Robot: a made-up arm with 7 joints.
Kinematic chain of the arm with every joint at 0, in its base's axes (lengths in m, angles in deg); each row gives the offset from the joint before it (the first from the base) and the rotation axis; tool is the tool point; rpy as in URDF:
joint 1: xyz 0 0 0.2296 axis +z
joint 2: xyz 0 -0.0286 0.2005 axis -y
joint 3: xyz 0 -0.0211 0.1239 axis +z
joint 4: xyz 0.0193 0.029 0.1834 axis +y
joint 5: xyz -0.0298 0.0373 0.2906 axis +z
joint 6: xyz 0 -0.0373 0.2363 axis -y
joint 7: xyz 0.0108 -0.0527 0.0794 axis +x
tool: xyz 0 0 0 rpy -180 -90 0
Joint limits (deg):
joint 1: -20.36..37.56
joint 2: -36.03..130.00
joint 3: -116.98..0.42
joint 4: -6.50..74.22
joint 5: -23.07..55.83
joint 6: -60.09..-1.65
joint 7: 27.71..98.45
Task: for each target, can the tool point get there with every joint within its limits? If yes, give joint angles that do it. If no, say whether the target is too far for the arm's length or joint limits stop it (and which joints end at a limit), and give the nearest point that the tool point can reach.
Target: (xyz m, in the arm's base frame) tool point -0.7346 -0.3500 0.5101
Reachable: yes | joints -15.73 69.04 -107.38 52.13 21.00 -53.84 75.28
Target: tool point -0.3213 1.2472 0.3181
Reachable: no: too far | nearest point -0.8183 0.3619 0.2940 | short by 1.016 m
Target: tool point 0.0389 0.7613 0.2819
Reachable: no: joint limits stop it (at a limit: joint 1, joint 2, joint 3, joint 4, joint 5, joint 6) | nearest point 0.5266 0.4450 0.3938 | short by 0.592 m
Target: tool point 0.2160 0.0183 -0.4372
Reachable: no: joint limits stop it (at a limit: joint 1, joint 2, joint 3, joint 5, joint 6) | nearest point 0.1912 -0.5145 -0.0881 | short by 0.637 m
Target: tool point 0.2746 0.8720 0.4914
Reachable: no: joint limits stop it (at a limit: joint 1, joint 2, joint 3, joint 5, joint 6) | nearest point 0.5617 0.4717 0.4955 | short by 0.493 m
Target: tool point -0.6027 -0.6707 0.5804
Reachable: yes | joints 30.37 85.58 -70.98 17.25 31.68 -14.95 74.39
